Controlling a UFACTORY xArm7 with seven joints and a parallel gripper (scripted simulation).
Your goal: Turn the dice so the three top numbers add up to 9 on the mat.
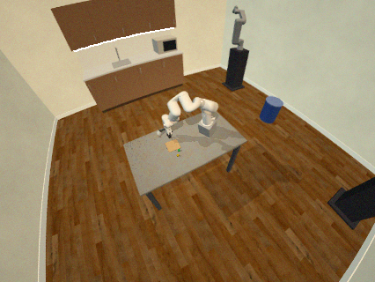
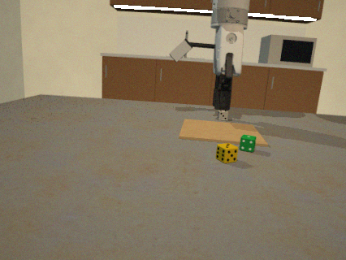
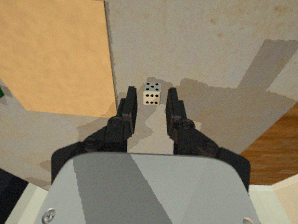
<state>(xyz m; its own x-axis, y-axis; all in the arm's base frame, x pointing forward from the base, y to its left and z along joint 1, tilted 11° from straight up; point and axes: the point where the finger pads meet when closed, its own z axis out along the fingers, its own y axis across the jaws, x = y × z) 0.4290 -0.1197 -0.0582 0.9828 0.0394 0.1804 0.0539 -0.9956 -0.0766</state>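
The white die is 10 mm behind my hand and 40 mm below it. From my hand the other things lie so: tan mat (10 mm ahead, 120 mm to the left, 40 mm below); green die (20 mm behind, 210 mm to the left, 40 mm below); yellow die (10 mm ahead, 270 mm to the left, 40 mm below).
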